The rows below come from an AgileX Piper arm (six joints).
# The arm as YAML. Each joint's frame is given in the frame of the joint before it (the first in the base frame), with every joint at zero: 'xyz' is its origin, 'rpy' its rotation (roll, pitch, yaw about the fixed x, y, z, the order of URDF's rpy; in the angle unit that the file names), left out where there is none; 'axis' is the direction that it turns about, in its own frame. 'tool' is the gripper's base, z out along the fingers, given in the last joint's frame.
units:
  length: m
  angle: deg
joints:
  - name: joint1
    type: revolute
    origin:
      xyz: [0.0, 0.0, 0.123]
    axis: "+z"
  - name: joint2
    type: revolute
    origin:
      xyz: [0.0, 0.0, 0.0]
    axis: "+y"
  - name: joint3
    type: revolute
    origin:
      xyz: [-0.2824, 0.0, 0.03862]
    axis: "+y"
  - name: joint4
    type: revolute
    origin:
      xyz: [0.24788, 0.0, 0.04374]
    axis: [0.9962, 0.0, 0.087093]
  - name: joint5
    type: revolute
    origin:
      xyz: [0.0, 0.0, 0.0]
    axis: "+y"
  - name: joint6
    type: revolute
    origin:
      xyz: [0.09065, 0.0, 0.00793]
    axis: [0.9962, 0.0, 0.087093]
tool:
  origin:
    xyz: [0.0, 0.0, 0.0]
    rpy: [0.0, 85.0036, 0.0]
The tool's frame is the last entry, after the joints.
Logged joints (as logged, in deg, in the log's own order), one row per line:
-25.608 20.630 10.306 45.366 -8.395 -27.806
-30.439 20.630 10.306 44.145 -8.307 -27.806
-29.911 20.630 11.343 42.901 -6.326 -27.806
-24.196 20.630 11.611 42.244 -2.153 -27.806
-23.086 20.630 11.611 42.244 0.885 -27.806
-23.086 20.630 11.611 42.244 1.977 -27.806
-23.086 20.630 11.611 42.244 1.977 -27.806
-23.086 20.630 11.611 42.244 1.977 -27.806
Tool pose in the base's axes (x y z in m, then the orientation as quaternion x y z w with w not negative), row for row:
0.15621 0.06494 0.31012 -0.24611 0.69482 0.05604 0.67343
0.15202 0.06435 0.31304 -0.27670 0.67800 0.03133 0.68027
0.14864 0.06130 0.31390 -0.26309 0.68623 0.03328 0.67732
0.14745 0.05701 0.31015 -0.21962 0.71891 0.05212 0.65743
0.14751 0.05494 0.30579 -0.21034 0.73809 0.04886 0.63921
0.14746 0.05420 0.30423 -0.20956 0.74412 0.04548 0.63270
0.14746 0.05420 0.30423 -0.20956 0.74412 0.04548 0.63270
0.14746 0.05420 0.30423 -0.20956 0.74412 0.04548 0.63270
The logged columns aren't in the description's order. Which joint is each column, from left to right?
Columns, left to right: joint4, joint1, joint6, joint2, joint5, joint3.
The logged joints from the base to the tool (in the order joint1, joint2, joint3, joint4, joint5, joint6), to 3 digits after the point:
20.630 45.366 -27.806 -25.608 -8.395 10.306
20.630 44.145 -27.806 -30.439 -8.307 10.306
20.630 42.901 -27.806 -29.911 -6.326 11.343
20.630 42.244 -27.806 -24.196 -2.153 11.611
20.630 42.244 -27.806 -23.086 0.885 11.611
20.630 42.244 -27.806 -23.086 1.977 11.611
20.630 42.244 -27.806 -23.086 1.977 11.611
20.630 42.244 -27.806 -23.086 1.977 11.611

